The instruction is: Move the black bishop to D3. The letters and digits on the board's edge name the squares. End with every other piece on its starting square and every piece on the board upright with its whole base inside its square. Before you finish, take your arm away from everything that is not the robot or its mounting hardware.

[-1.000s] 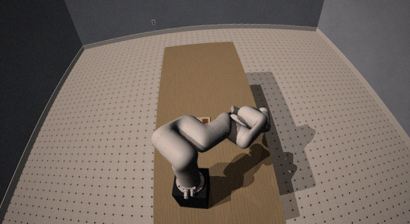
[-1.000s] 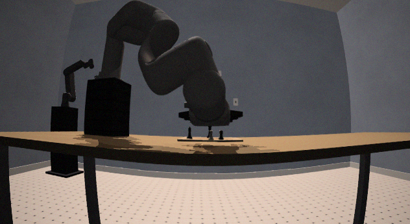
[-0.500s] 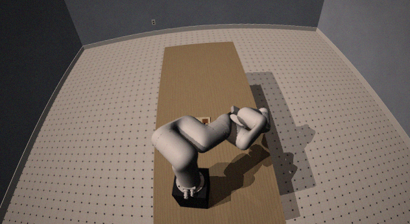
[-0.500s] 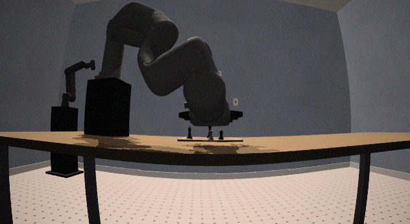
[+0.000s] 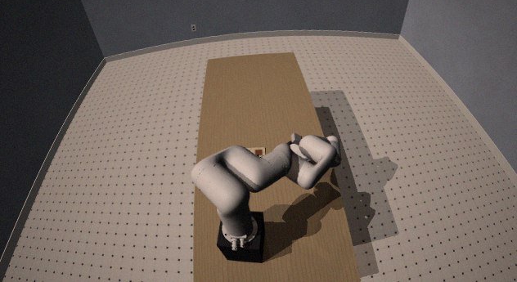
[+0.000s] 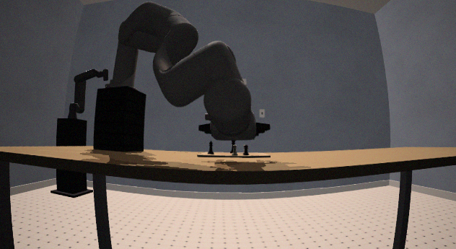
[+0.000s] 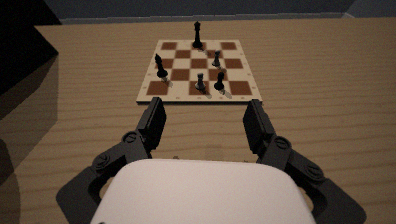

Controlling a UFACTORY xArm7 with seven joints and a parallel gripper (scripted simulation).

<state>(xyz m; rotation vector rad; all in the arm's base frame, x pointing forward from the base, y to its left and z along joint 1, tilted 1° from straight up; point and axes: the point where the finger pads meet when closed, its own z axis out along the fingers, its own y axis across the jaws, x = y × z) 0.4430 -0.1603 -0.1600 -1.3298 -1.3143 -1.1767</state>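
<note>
Right now the black bishop is 14 cm to the left of my hand, 8 cm behind it and 4 cm below it. Round my hand: black pawn (11 cm to the left, 5 cm below, 3 cm ahead); chessboard (18 cm to the left, 7 cm below, 1 cm behind).
</note>
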